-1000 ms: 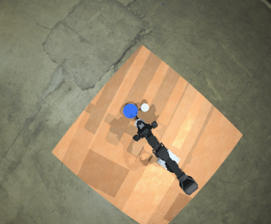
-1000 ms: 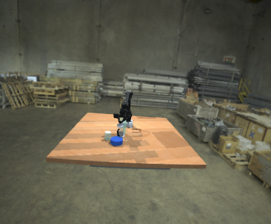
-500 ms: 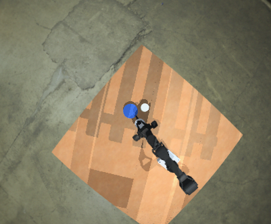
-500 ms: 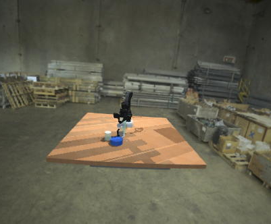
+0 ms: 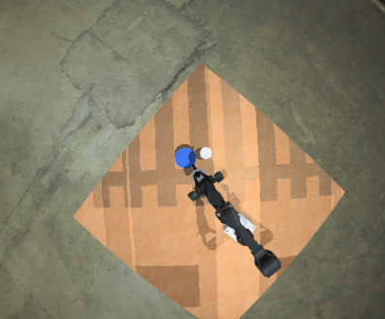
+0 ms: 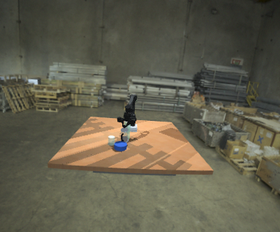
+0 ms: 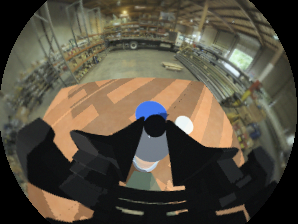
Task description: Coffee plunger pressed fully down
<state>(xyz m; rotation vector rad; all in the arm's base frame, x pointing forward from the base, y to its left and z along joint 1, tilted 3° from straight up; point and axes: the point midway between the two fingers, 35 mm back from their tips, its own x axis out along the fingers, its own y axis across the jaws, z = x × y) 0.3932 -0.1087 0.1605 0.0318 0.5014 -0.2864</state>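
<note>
Right now the coffee press is 20 mm behind my gripper tip and 90 mm below it.
</note>
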